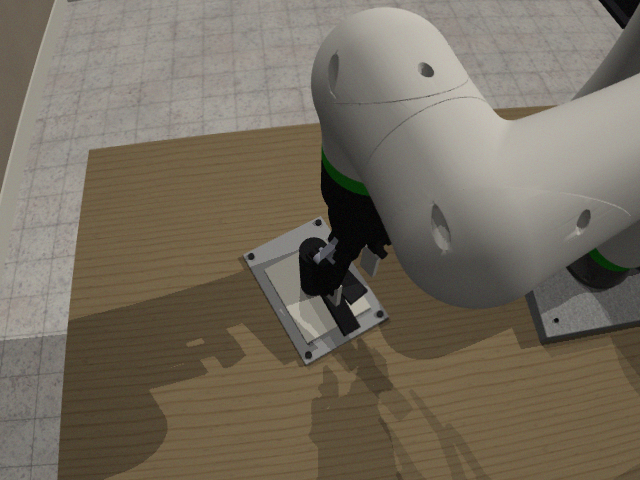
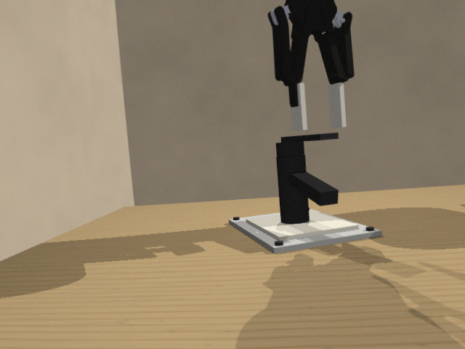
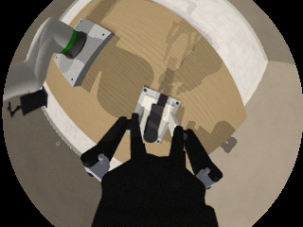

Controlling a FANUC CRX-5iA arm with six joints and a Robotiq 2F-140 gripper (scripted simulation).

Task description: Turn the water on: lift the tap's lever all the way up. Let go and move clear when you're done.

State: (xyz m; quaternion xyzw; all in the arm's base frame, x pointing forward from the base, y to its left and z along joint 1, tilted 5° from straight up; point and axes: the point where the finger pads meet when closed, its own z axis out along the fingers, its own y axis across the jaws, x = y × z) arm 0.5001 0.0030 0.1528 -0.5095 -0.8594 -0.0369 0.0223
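Now: hand 1 cm short of the lever, 3 cm to the left of it and 4 cm above it. From my hand the other things lie so: tap (3 cm ahead, 5 cm to the right, 9 cm below).
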